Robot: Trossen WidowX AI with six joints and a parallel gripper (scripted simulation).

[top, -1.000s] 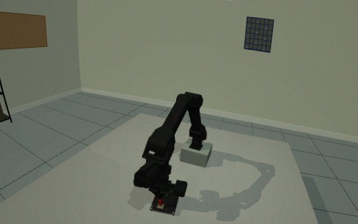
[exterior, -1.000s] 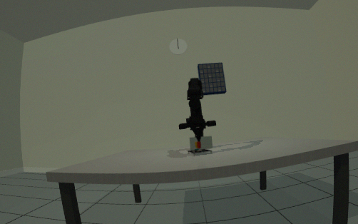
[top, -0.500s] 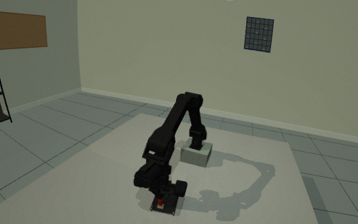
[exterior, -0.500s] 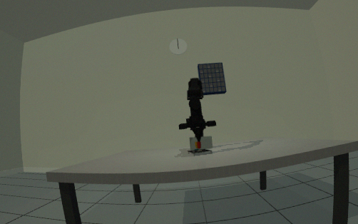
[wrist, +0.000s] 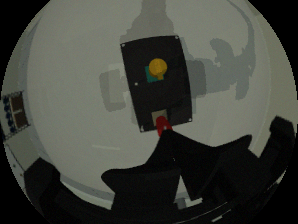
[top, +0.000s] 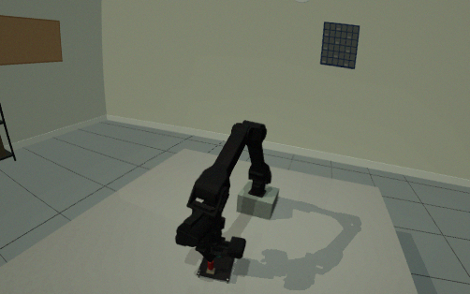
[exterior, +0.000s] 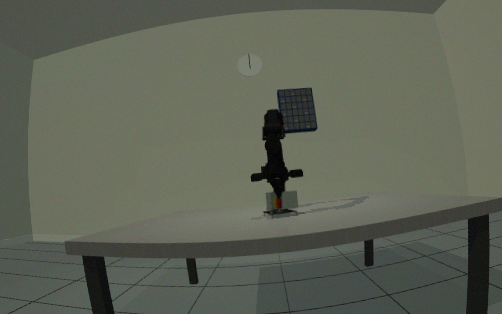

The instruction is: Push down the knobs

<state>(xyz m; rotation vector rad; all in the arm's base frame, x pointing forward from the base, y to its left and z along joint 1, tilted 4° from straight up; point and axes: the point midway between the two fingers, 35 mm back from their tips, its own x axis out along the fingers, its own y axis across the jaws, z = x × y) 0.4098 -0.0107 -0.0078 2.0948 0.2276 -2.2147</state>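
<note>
Right now the red knob is 1 cm below my gripper tip. The rest, counted from my gripper tip: yellow knob: 7 cm behind, 1 cm to the right, 2 cm below.
</note>
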